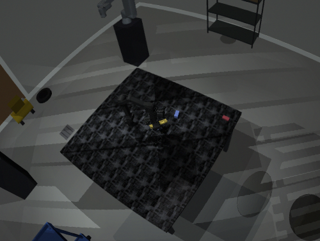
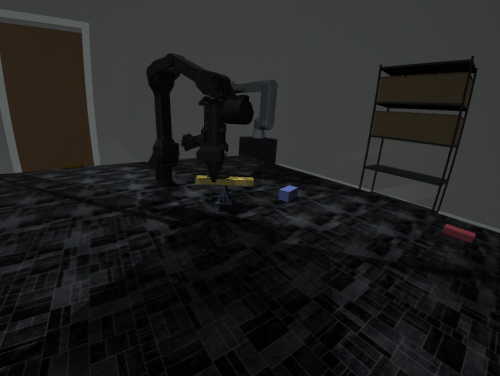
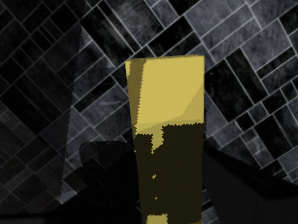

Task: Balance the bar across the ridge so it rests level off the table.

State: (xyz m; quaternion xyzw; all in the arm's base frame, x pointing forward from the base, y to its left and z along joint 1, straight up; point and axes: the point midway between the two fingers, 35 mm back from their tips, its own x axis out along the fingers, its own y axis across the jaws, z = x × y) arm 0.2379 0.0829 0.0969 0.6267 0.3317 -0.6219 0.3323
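Right now my gripper tip is 20 mm short of the yellow bar and 20 mm to the right of it. The rest, counted from my gripper tip: red block: 500 mm ahead, 420 mm to the left, 50 mm below; then blue cube: 80 mm ahead, 220 mm to the left, 50 mm below.
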